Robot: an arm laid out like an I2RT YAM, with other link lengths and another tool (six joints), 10 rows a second.
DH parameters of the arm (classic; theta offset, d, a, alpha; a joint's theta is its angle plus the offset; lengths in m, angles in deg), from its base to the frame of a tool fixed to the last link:
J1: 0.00 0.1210 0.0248 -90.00
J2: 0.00 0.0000 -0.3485 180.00
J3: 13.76 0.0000 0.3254 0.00
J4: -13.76 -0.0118 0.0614 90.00
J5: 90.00 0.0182 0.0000 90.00
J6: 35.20 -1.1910 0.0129 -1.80
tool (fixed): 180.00 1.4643 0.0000 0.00
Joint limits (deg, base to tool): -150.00..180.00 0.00..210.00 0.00..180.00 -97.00..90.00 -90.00..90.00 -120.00..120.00
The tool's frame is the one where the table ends.
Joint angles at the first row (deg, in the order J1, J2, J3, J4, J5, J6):
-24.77, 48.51, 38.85, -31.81, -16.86, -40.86
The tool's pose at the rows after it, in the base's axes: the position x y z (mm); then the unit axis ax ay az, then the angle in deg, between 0 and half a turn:
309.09 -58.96 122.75 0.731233 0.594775 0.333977 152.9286
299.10 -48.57 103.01 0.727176 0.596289 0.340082 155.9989
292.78 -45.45 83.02 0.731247 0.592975 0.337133 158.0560
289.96 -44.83 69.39 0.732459 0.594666 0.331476 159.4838
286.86 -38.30 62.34 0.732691 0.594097 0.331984 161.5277
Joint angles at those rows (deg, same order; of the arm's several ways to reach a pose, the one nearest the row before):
-30.66, 48.87, 37.09, -34.45, -24.50, -43.93
-32.87, 48.95, 34.46, -34.98, -28.12, -45.96
-33.92, 49.92, 32.09, -34.10, -29.18, -46.67
-34.28, 51.50, 30.94, -33.31, -29.44, -47.55
-34.28, 52.64, 30.59, -33.75, -30.32, -47.73

